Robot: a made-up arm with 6 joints.
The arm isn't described. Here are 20 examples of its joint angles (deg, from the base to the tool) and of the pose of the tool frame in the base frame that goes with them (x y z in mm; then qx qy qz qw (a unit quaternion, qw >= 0)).
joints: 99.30 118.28 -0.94 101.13 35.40 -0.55
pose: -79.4 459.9 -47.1 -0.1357 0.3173 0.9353 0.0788
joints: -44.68 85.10 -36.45 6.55 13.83 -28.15
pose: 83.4 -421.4 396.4 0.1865 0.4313 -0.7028 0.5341
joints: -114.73 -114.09 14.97 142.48 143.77 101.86
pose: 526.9 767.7 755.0 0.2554 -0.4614 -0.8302 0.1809
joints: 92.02 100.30 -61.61 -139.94 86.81 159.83
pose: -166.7 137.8 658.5 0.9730 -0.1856 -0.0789 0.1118
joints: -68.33 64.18 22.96 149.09 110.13 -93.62
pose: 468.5 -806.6 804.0 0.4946 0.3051 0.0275 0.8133
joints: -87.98 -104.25 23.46 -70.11 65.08 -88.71
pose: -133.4 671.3 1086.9 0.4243 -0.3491 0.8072 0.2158
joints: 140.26 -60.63 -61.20 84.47 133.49 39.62
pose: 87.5 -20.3 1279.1 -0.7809 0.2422 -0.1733 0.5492
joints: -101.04 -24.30 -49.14 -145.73 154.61 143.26
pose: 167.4 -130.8 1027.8 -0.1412 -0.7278 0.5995 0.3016
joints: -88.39 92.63 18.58 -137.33 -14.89 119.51
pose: 177.8 -566.0 215.6 0.2776 -0.0277 -0.8745 0.3967
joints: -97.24 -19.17 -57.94 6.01 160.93 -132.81
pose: -266.3 -89.5 1048.9 0.4695 -0.6618 0.2889 0.5080
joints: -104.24 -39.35 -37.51 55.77 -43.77 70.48
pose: -219.2 -36.8 1405.9 -0.4331 0.5512 -0.4219 0.5749
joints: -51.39 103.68 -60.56 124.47 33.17 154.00
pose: 216.1 -91.6 294.6 -0.0237 -0.7006 0.6376 0.3196
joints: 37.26 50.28 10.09 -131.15 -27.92 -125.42
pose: 501.3 530.5 685.9 -0.2654 -0.4702 0.5956 0.5947
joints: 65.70 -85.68 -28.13 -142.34 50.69 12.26
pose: -239.4 -152.7 1133.3 0.8655 0.3709 -0.2966 0.1593
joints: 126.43 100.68 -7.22 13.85 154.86 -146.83
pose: -76.3 518.7 244.6 0.2975 0.9530 0.0368 0.0440
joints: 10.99 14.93 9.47 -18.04 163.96 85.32
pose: 609.3 -144.3 1183.6 0.1758 0.7869 0.5617 0.1853
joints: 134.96 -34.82 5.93 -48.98 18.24 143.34
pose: 24.8 235.4 1403.3 0.3875 -0.7379 0.4055 0.3755
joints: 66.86 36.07 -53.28 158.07 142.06 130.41
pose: 4.6 511.7 822.0 -0.7959 0.4934 -0.3437 0.0703
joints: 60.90 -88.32 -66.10 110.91 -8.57 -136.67
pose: -170.1 -185.7 1145.1 0.6356 -0.2352 0.1381 0.7222
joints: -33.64 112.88 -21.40 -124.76 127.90 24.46
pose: 138.0 17.1 332.5 -0.8397 0.0007 -0.4942 0.2249
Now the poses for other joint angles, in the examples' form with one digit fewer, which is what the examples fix.
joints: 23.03 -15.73 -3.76 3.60 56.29 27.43
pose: 379 -115 1422 0.194 -0.836 0.035 0.511
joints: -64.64 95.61 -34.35 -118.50 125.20 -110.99
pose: 162 -147 490 -0.264 -0.801 -0.537 0.034
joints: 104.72 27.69 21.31 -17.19 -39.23 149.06
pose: 49 788 1116 0.175 0.529 -0.826 0.086
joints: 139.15 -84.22 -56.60 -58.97 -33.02 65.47
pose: 129 28 834 0.480 0.037 0.845 0.233
